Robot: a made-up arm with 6 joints.
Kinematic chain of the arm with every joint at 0, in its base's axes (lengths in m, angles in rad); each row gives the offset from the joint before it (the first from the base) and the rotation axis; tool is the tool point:
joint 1: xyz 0 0 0.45 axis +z
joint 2: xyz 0.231 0 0 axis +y
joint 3: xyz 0 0 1.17 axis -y
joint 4: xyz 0 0 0.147 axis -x
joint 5: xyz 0.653 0 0 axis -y
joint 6: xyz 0.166 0 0 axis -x
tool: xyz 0 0 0
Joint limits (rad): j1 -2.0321..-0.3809 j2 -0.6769..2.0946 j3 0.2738..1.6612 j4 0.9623..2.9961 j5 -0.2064..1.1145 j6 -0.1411..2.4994
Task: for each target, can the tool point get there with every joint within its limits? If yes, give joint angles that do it. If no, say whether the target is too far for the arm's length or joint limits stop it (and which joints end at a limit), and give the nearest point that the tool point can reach.
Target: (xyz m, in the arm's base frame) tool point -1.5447 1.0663 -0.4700
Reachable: no: joint limits stop it (at a limit: joint 2, joint 3, joint 4, joint 5) | nearest point -0.9706 0.6700 1.7235 | short by 2.302 m
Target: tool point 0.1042 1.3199 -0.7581
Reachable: no: joint limits stop it (at a limit: joint 1, joint 2, joint 3, joint 5) | nearest point 1.0504 -0.3203 -0.8464 | short by 1.896 m
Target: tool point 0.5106 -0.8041 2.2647
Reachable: yes | joints -1.0617 0.2035 0.9506 1.2964 0.3443 1.1571
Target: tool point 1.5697 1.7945 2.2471
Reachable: no: too far | nearest point 0.5984 1.0369 1.7942 | short by 1.312 m
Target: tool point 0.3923 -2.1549 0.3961
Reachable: yes | joints -1.3935 1.4251 0.9726 1.2121 0.0391 0.4434
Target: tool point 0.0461 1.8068 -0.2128
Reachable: no: joint limits stop it (at a limit: joint 2, joint 3, joint 4, joint 5) | nearest point 0.0301 1.1790 1.7235 | short by 2.036 m
